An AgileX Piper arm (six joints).
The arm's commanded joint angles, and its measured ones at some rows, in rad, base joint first. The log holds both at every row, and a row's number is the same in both.
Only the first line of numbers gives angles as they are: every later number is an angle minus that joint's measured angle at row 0.
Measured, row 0:
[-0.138, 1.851, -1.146, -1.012, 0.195, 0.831]
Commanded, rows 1 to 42:
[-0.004, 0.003, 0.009, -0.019, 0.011, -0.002]
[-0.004, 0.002, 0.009, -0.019, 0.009, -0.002]
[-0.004, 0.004, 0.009, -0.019, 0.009, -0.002]
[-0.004, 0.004, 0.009, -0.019, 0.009, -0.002]
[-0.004, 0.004, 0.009, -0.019, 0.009, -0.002]
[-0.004, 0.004, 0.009, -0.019, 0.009, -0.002]
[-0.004, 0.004, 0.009, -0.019, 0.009, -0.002]
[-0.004, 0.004, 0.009, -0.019, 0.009, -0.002]
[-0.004, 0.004, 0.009, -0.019, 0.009, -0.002]
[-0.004, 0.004, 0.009, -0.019, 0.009, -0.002]
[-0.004, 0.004, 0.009, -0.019, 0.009, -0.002]
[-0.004, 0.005, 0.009, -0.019, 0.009, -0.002]
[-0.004, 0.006, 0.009, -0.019, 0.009, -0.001]
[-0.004, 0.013, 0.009, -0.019, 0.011, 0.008]
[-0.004, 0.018, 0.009, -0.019, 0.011, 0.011]
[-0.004, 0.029, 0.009, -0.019, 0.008, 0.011]
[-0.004, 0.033, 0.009, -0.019, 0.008, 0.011]
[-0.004, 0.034, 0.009, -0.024, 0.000, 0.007]
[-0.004, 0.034, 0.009, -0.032, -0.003, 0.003]
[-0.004, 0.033, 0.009, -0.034, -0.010, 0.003]
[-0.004, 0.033, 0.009, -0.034, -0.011, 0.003]
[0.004, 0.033, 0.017, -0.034, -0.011, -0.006]
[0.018, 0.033, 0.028, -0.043, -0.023, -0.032]
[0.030, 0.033, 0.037, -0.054, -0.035, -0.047]
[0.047, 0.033, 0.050, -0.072, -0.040, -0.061]
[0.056, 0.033, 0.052, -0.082, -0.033, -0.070]
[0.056, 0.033, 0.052, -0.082, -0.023, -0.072]
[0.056, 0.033, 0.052, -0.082, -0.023, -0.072]
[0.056, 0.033, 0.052, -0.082, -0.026, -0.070]
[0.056, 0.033, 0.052, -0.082, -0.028, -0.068]
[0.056, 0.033, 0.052, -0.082, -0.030, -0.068]
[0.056, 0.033, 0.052, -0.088, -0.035, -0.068]
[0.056, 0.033, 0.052, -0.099, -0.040, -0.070]
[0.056, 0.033, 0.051, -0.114, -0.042, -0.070]
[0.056, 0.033, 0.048, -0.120, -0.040, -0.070]
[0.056, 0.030, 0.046, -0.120, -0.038, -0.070]
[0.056, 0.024, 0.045, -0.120, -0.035, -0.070]
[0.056, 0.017, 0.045, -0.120, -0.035, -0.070]
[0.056, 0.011, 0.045, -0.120, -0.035, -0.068]
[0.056, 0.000, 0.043, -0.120, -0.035, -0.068]
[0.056, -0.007, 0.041, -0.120, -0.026, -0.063]
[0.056, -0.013, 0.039, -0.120, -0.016, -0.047]
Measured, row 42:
[0.053, 0.025, 0.042, -0.099, -0.041, -0.064]
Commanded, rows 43 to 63:
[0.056, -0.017, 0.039, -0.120, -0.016, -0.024]
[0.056, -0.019, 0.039, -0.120, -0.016, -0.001]
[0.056, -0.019, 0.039, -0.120, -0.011, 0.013]
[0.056, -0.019, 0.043, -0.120, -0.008, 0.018]
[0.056, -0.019, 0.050, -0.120, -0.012, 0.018]
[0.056, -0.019, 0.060, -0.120, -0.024, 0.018]
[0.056, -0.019, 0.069, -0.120, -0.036, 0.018]
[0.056, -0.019, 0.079, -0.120, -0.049, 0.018]
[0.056, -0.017, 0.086, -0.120, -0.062, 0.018]
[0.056, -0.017, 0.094, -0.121, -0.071, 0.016]
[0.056, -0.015, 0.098, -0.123, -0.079, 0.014]
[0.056, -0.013, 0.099, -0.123, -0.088, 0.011]
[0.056, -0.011, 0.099, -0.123, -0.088, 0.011]
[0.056, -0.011, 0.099, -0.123, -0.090, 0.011]
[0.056, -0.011, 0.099, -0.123, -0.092, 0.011]
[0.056, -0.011, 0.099, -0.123, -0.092, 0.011]
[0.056, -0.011, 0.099, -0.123, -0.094, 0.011]
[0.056, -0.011, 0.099, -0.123, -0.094, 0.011]
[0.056, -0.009, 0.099, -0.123, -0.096, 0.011]
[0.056, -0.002, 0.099, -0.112, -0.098, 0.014]
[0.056, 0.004, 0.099, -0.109, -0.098, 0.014]
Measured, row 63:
[0.054, -0.009, 0.092, -0.103, -0.103, 0.011]
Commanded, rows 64 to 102:
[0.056, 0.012, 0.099, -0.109, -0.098, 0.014]
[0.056, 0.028, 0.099, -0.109, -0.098, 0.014]
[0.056, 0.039, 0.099, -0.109, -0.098, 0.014]
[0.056, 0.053, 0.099, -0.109, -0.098, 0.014]
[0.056, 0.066, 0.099, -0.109, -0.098, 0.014]
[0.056, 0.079, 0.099, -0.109, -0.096, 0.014]
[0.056, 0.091, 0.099, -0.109, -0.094, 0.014]
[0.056, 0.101, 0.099, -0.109, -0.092, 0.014]
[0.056, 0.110, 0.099, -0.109, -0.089, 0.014]
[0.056, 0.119, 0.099, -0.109, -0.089, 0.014]
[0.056, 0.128, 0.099, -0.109, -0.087, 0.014]
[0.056, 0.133, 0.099, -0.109, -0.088, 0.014]
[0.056, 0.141, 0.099, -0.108, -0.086, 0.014]
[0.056, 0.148, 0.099, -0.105, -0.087, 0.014]
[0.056, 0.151, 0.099, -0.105, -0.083, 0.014]
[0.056, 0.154, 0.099, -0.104, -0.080, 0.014]
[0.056, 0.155, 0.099, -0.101, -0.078, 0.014]
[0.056, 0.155, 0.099, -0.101, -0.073, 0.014]
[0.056, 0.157, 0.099, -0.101, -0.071, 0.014]
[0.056, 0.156, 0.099, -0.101, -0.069, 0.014]
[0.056, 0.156, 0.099, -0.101, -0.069, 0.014]
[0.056, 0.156, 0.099, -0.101, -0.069, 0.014]
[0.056, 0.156, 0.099, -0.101, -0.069, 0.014]
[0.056, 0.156, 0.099, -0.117, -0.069, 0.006]
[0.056, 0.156, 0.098, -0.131, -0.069, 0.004]
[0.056, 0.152, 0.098, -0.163, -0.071, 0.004]
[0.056, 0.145, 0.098, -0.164, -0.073, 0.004]
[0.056, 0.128, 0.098, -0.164, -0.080, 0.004]
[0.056, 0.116, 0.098, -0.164, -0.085, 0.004]
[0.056, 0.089, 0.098, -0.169, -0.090, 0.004]
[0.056, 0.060, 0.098, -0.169, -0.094, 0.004]
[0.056, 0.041, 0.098, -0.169, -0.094, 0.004]
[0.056, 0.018, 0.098, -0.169, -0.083, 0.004]
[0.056, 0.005, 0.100, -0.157, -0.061, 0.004]
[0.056, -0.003, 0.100, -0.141, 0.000, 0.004]
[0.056, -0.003, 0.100, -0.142, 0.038, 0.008]
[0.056, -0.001, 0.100, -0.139, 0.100, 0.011]
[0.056, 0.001, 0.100, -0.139, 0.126, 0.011]
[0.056, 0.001, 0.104, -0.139, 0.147, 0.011]
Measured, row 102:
[0.061, 0.008, 0.092, -0.143, 0.038, 0.006]
